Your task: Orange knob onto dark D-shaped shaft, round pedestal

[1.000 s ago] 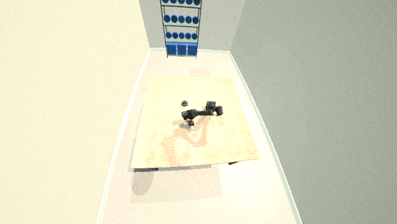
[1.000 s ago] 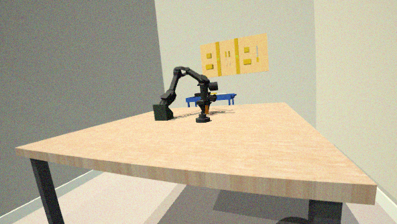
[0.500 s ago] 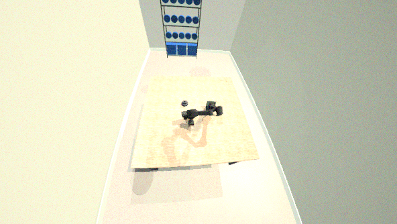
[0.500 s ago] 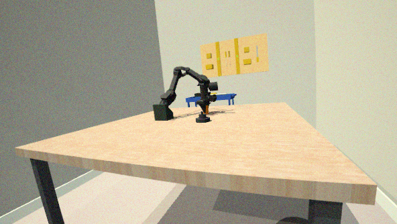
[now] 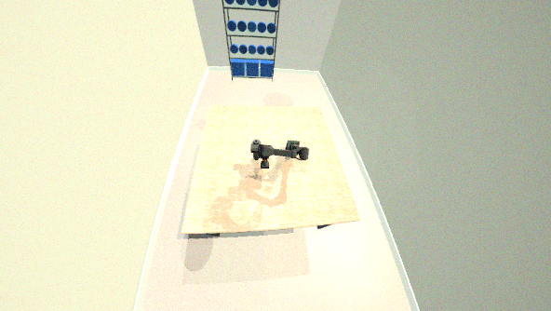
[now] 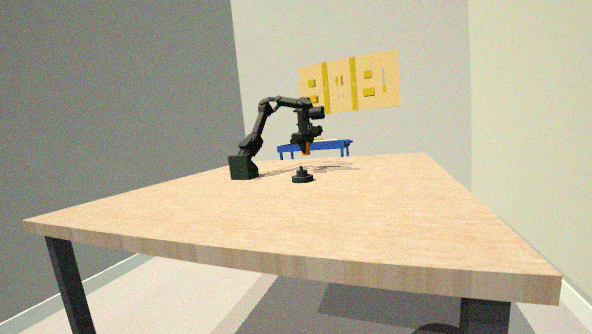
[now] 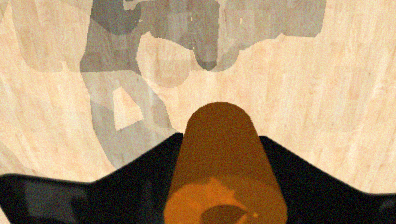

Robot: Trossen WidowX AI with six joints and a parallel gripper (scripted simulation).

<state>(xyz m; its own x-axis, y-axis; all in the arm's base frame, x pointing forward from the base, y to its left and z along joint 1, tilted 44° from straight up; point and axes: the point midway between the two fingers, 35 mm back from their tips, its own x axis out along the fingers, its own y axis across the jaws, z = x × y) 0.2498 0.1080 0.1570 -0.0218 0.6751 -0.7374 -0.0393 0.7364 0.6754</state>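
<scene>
The pedestal lies 24 cm to the right of my gripper tip, 9 cm ahead of it and 5 cm below it. The rest, counted from my gripper tip: orange knob: 2 cm above.
</scene>
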